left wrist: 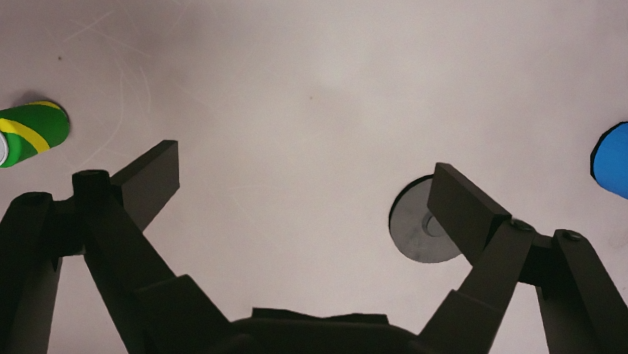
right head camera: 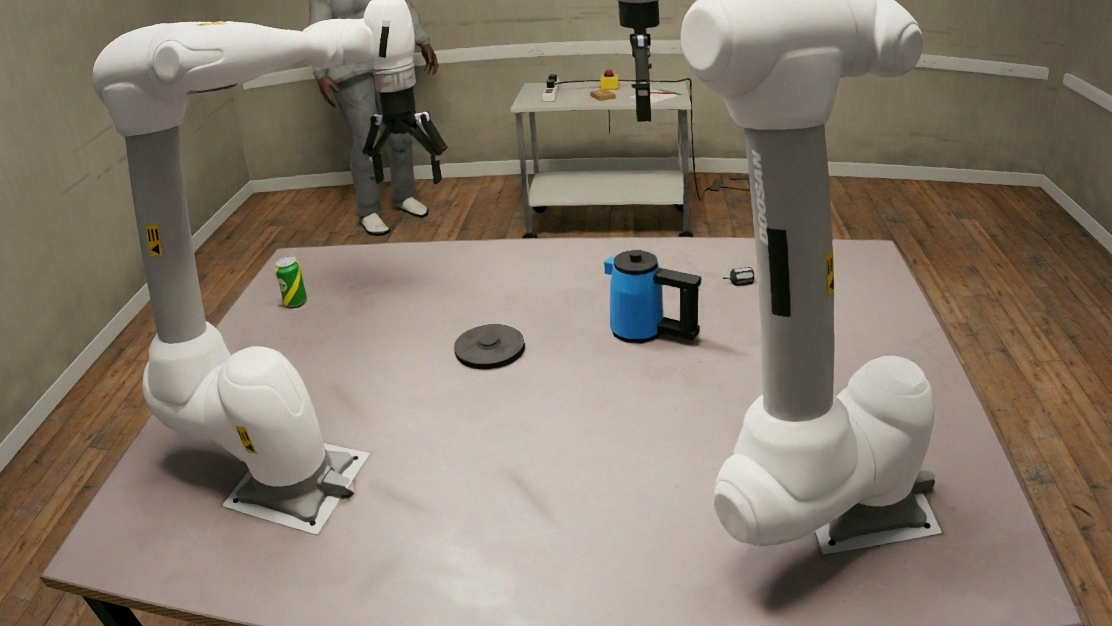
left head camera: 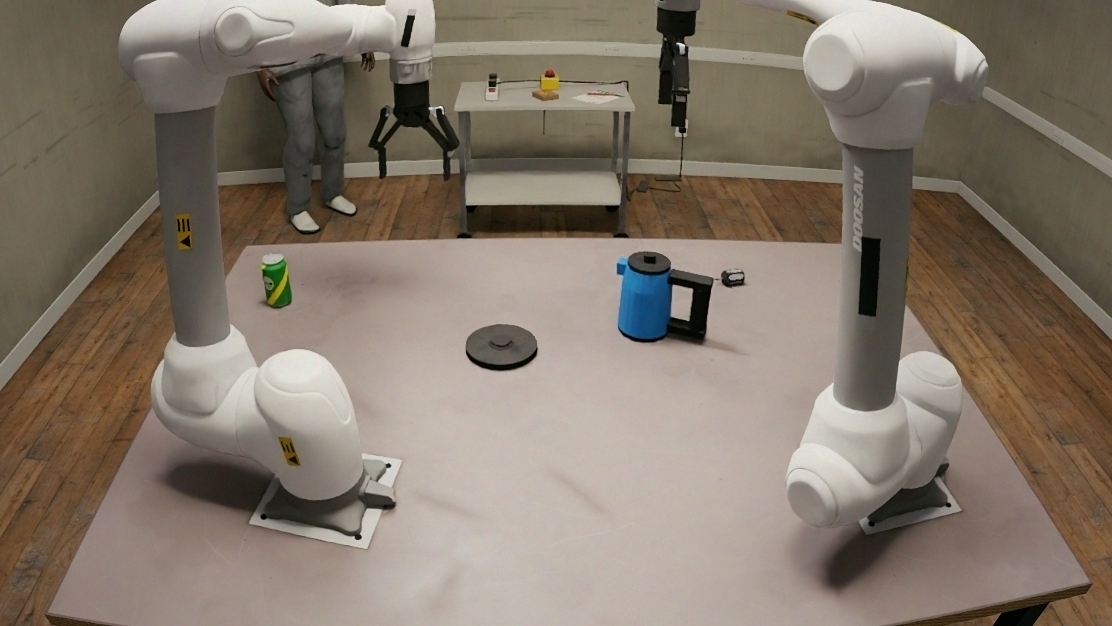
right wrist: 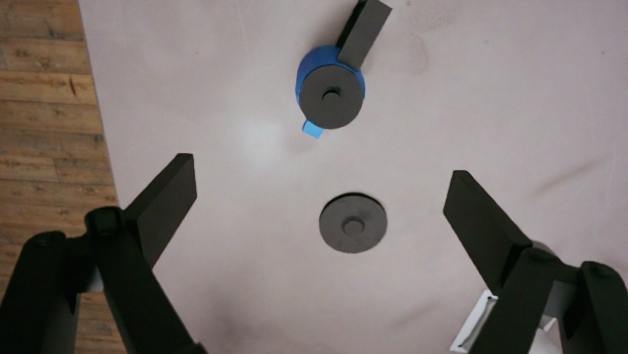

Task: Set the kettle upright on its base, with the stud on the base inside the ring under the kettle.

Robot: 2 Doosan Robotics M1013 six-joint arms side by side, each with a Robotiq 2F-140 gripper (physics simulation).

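The blue kettle (left head camera: 644,303) (right head camera: 635,303) (left wrist: 613,161) with black lid and handle stands upright on the table, its handle to the right in the head views; the right wrist view shows the kettle (right wrist: 331,97) from above. The dark round base (left head camera: 501,353) (right head camera: 488,353) (left wrist: 411,230) (right wrist: 353,242) lies flat to its left, apart from it, stud up. The ring under the kettle is hidden. My left gripper (left head camera: 414,174) (right head camera: 407,177) (left wrist: 307,174) is open and empty, high above the table. My right gripper (left head camera: 673,116) (right head camera: 642,115) (right wrist: 322,184) is open and empty, high above the table.
A green can (left head camera: 276,281) (right head camera: 291,283) (left wrist: 37,127) stands at the back left. A small dark object (left head camera: 733,276) (right head camera: 742,276) lies behind and right of the kettle. A cart (left head camera: 543,194) (right head camera: 606,195) and a person (left head camera: 311,124) (right head camera: 361,132) are beyond the table.
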